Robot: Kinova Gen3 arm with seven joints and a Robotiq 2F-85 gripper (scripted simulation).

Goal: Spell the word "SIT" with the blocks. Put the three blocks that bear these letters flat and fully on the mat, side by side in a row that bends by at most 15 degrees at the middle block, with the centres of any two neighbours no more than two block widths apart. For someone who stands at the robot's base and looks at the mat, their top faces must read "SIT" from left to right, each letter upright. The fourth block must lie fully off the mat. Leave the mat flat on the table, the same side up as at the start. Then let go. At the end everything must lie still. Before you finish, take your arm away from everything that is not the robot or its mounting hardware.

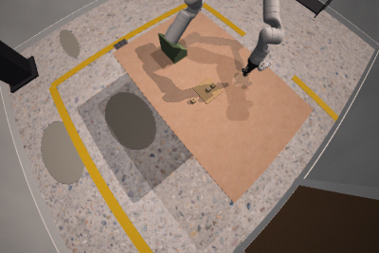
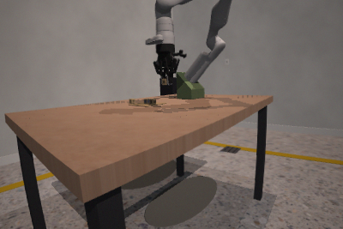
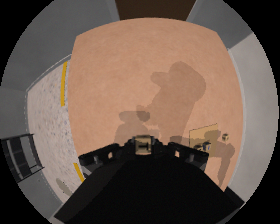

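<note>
Now: the tan mat 22 cm to the right of my hand, 12 cm below it and 9 cm behind it.
</note>
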